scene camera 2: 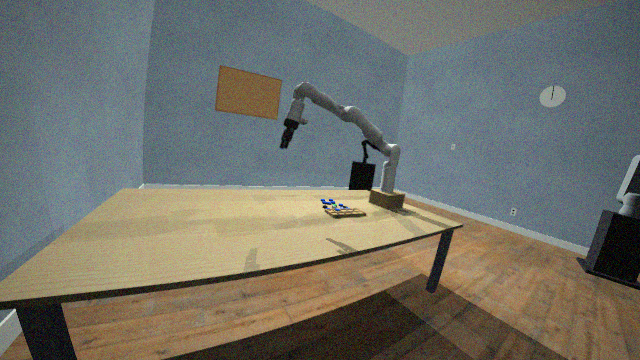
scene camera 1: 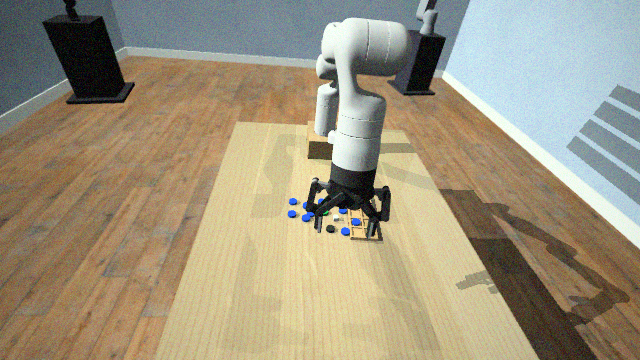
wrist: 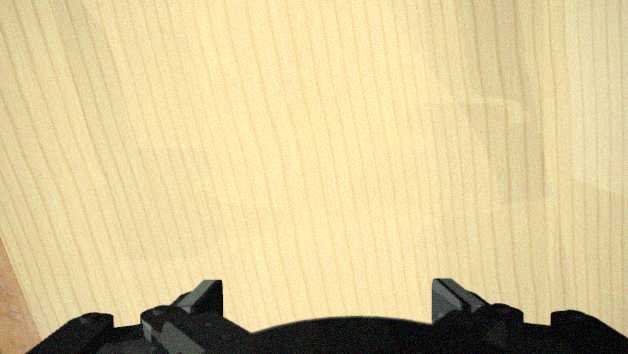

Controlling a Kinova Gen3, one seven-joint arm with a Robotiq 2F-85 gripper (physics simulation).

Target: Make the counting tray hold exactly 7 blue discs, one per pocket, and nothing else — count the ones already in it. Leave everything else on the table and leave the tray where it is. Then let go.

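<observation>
The counting tray [scene camera 1: 361,238] [scene camera 2: 346,215], a wooden grid of pockets, lies on the table, partly hidden behind my gripper in scene camera 1. One blue disc [scene camera 1: 356,221] shows over its left column of pockets; other pockets are hidden, so I cannot count its contents. Another blue disc [scene camera 1: 345,231] is just left of the tray. Several blue discs [scene camera 1: 292,214] [scene camera 2: 328,202] are grouped further left. My gripper [scene camera 1: 345,232] [scene camera 2: 284,147] [wrist: 327,302] is open and empty, high above the table. The tray and discs do not show in the wrist view.
A green disc [scene camera 1: 326,213] [scene camera 2: 334,205], a small white piece [scene camera 1: 336,218] and a black disc [scene camera 1: 330,228] [scene camera 2: 325,207] lie between the blue group and the tray. The arm's wooden base block [scene camera 1: 319,148] [scene camera 2: 386,200] stands at the far end of the table [scene camera 1: 280,300] [scene camera 2: 175,240] [wrist: 320,150].
</observation>
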